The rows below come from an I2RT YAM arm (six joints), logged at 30 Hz.
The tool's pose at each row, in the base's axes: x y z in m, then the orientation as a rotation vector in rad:
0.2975, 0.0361, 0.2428, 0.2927, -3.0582, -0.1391
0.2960, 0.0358, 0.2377, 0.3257, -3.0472, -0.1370
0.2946, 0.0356, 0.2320, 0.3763, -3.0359, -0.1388
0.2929, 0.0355, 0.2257, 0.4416, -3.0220, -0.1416
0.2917, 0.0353, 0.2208, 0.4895, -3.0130, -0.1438
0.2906, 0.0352, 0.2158, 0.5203, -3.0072, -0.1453
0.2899, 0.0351, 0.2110, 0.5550, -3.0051, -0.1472
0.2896, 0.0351, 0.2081, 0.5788, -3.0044, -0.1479
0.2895, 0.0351, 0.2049, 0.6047, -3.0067, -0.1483
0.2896, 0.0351, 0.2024, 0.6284, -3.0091, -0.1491
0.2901, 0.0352, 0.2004, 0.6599, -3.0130, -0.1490
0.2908, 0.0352, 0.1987, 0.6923, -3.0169, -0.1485
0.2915, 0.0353, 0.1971, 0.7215, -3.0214, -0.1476
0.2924, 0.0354, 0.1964, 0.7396, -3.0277, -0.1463
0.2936, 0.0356, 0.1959, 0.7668, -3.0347, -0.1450
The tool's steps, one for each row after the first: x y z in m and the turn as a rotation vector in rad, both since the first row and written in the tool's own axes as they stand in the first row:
0.0012, -0.0005, 0.0052, 0.0010, 0.0088, -0.0217
0.0023, -0.0010, 0.0109, 0.0001, 0.0157, -0.0550
0.0036, -0.0014, 0.0173, -0.0011, 0.0225, -0.0983
0.0046, -0.0018, 0.0222, -0.0019, 0.0254, -0.1300
0.0054, -0.0022, 0.0273, -0.0025, 0.0269, -0.1505
0.0058, -0.0026, 0.0321, -0.0026, 0.0239, -0.1733
0.0059, -0.0028, 0.0350, -0.0022, 0.0209, -0.1888
0.0059, -0.0031, 0.0382, -0.0012, 0.0145, -0.2054
0.0056, -0.0034, 0.0407, -0.0005, 0.0081, -0.2205
0.0050, -0.0036, 0.0426, 0.0014, -0.0012, -0.2404
0.0042, -0.0039, 0.0442, 0.0035, -0.0110, -0.2608
0.0034, -0.0041, 0.0458, 0.0059, -0.0209, -0.2789
0.0025, -0.0042, 0.0464, 0.0082, -0.0306, -0.2897
0.0012, -0.0043, 0.0469, 0.0111, -0.0429, -0.3061

